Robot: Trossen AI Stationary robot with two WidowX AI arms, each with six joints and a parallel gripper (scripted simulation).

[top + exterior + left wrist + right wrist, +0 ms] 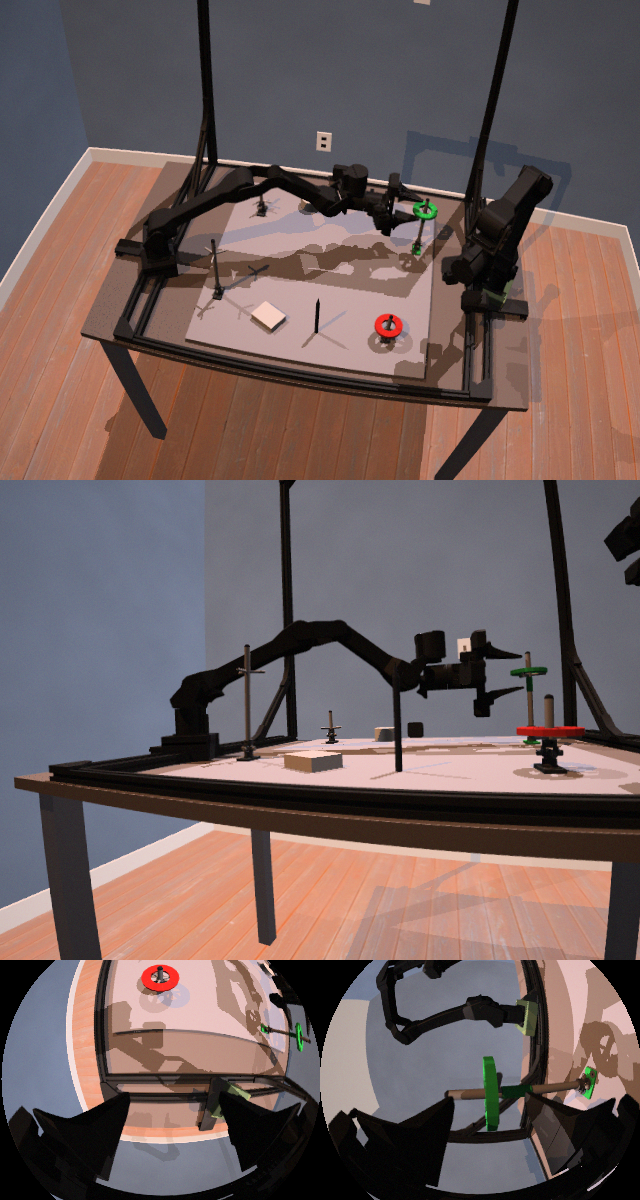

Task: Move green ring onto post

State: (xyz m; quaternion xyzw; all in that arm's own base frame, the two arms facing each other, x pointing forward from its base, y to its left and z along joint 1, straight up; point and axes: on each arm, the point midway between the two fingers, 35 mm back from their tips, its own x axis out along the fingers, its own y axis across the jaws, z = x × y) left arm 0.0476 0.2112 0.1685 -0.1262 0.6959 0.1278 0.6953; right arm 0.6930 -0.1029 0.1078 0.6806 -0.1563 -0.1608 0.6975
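Now: right hand 5 cm to the right of the green ring. From my right hand the other things lie so: black spike: 32 cm ahead, 22 cm to the right, 5 cm below; white block: 30 cm ahead, 34 cm to the right, 14 cm below.
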